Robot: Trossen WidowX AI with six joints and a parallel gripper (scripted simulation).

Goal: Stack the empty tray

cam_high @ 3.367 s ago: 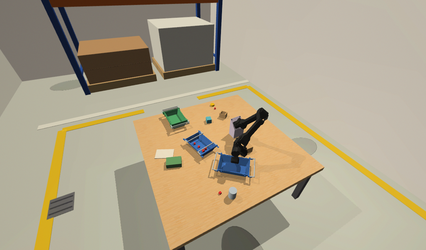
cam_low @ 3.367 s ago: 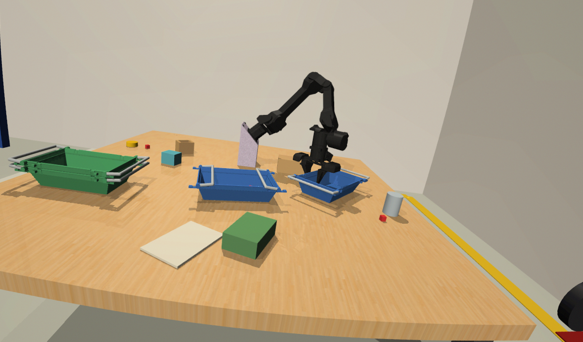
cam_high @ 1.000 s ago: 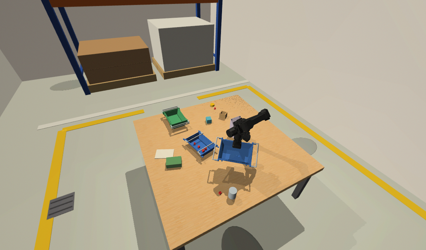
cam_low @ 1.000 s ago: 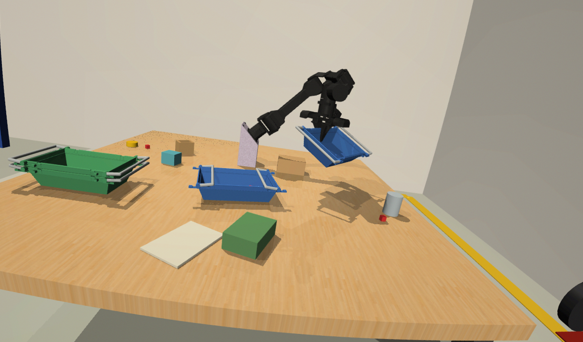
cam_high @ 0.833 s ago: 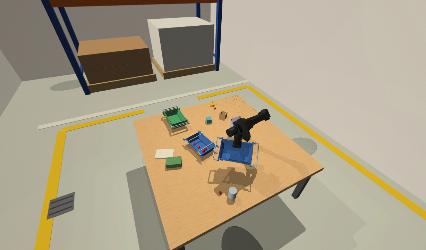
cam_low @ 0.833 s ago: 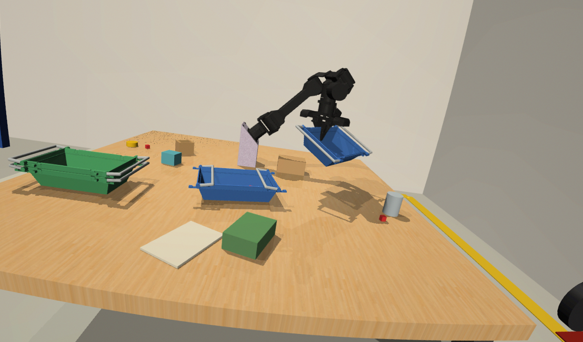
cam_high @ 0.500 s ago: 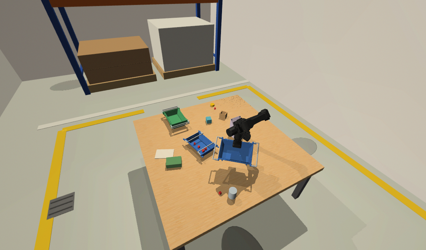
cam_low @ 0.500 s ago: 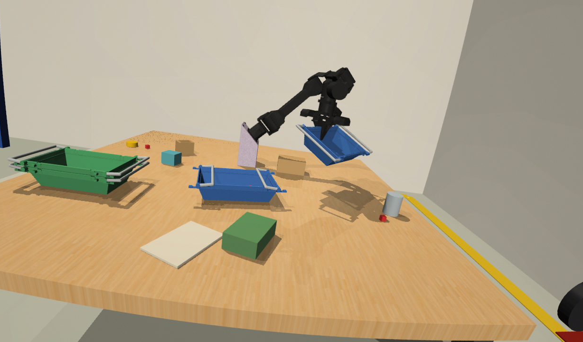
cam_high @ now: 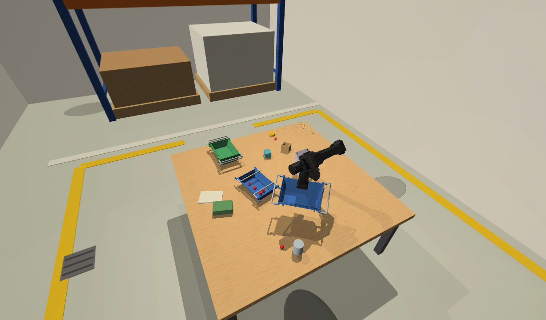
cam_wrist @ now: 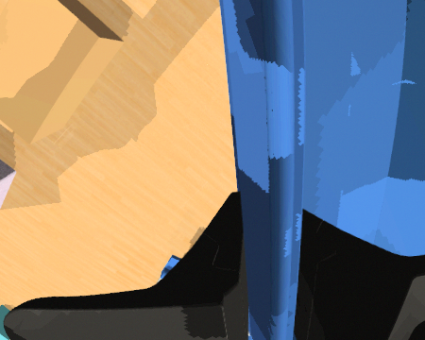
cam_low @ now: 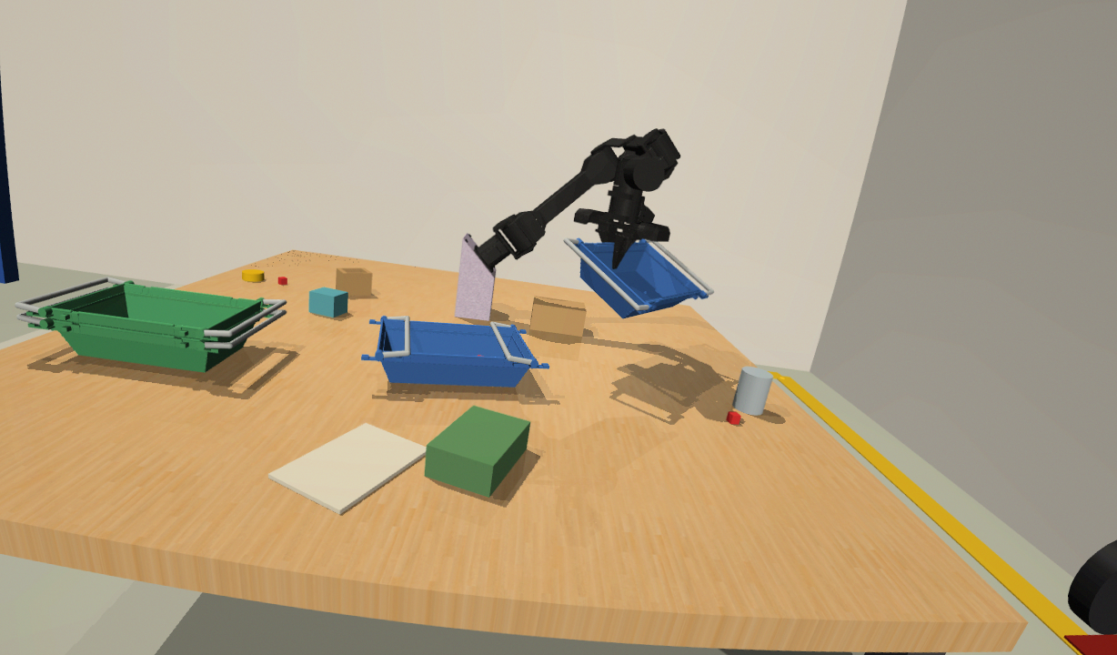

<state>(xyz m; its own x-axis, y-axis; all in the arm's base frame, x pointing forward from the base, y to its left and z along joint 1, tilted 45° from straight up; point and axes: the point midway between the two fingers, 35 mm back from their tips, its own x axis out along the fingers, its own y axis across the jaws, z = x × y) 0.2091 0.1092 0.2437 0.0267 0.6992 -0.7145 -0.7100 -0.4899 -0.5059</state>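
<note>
Right now the blue tray is 5 cm to the left of my gripper tip and 5 cm ahead of it. Also, from my gripper tip: teal cube (56 cm to the right, 16 cm below, 10 cm behind); grey cylinder (24 cm to the left, 20 cm ahead, 15 cm below); green block (43 cm ahead, 23 cm to the right, 16 cm below).
</note>
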